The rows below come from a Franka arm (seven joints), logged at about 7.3 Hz.
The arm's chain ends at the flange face. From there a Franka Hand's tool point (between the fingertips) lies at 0.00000 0.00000 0.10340 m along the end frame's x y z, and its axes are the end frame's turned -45 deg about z.
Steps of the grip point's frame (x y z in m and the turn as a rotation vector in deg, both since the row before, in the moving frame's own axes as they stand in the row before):
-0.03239 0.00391 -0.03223 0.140 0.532 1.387
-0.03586 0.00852 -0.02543 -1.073 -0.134 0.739
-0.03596 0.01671 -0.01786 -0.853 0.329 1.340
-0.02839 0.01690 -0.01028 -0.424 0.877 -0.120
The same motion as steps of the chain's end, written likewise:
-0.02065 0.02652 -0.03223 0.475 0.277 1.387
-0.02052 0.02983 -0.02541 -0.853 0.664 0.739
-0.01511 0.03656 -0.01785 -0.371 0.836 1.340
-0.00978 0.03260 -0.01027 0.320 0.920 -0.120

